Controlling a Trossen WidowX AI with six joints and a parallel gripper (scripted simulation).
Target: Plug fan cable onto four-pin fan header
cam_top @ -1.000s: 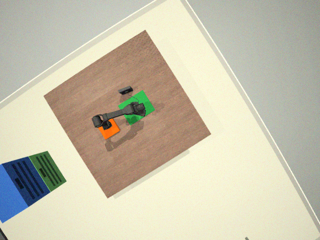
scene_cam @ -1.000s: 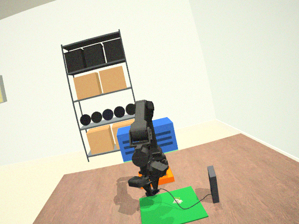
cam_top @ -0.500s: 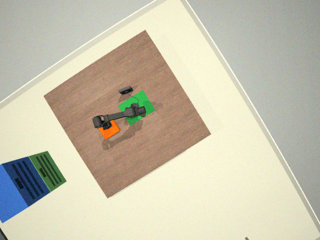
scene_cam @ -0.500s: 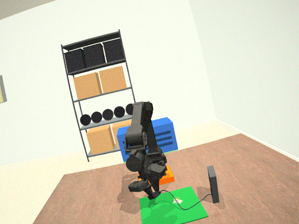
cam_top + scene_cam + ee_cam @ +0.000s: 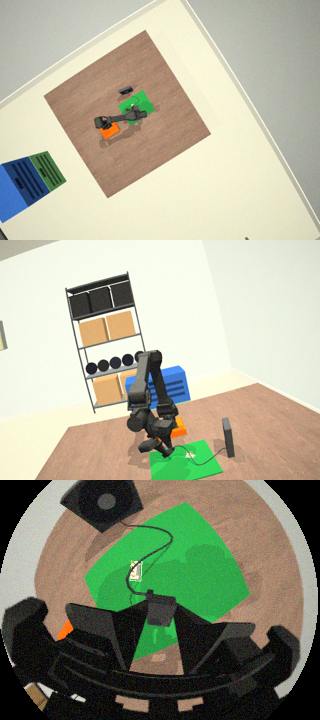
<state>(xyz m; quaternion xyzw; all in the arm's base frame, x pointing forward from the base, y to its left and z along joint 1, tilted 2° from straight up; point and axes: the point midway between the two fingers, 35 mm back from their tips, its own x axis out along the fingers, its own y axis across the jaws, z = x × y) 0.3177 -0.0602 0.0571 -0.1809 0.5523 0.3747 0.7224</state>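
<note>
My gripper tip is now 60 mm above the green board, 40 mm to the right of it and 10 mm short of it. Round my gripper tip: fan plug: 10 mm to the right, 10 mm behind; fan header: 70 mm to the left, 50 mm below, 10 mm behind; dark fan: 210 mm to the left, 30 mm ahead, 10 mm above.
</note>
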